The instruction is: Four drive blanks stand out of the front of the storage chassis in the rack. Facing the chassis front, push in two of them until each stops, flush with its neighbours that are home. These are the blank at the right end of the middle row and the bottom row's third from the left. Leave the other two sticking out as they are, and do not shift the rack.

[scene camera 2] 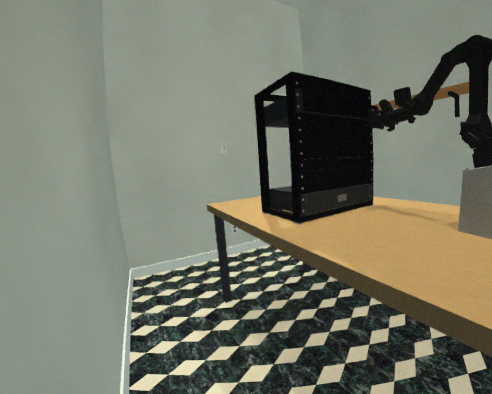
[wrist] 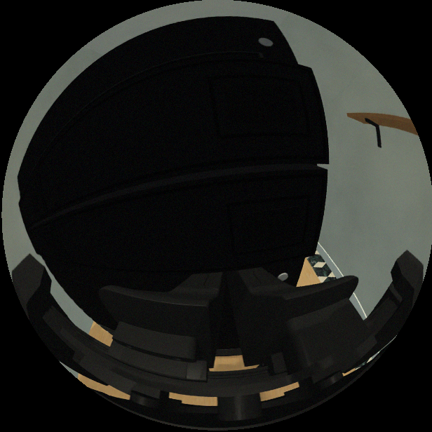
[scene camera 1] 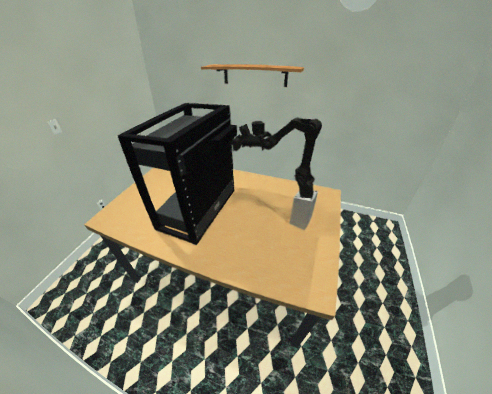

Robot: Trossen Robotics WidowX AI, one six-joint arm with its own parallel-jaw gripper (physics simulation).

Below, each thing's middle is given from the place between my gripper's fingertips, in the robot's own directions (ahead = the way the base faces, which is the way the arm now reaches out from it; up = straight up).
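From the black rack (scene camera 2: 326, 119), my gripper is now 110 mm above it, 190 mm to the right of it and 110 mm short of it.
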